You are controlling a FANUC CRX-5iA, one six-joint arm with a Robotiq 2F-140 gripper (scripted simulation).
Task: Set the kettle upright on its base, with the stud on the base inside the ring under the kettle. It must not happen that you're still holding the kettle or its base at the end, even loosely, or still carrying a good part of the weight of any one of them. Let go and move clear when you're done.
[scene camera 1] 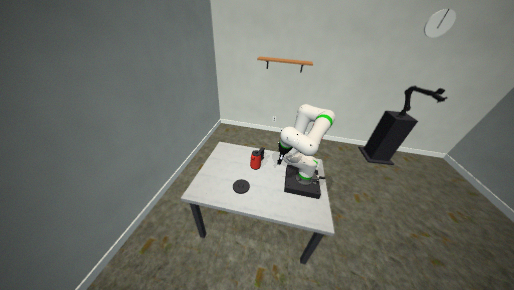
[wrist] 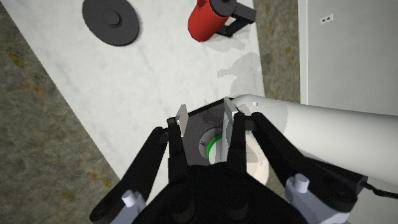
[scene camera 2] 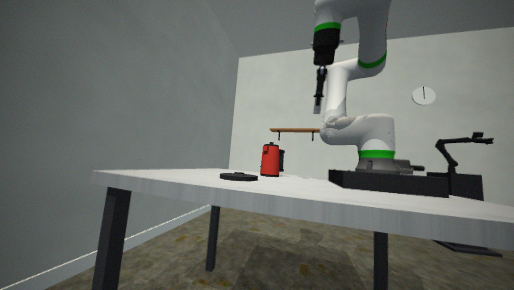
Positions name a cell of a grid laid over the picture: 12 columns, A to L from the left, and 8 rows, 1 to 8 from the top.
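What I can see here is my gripper (scene camera 2: H4), and the wrist view (wrist: G4) shows that same gripper too.
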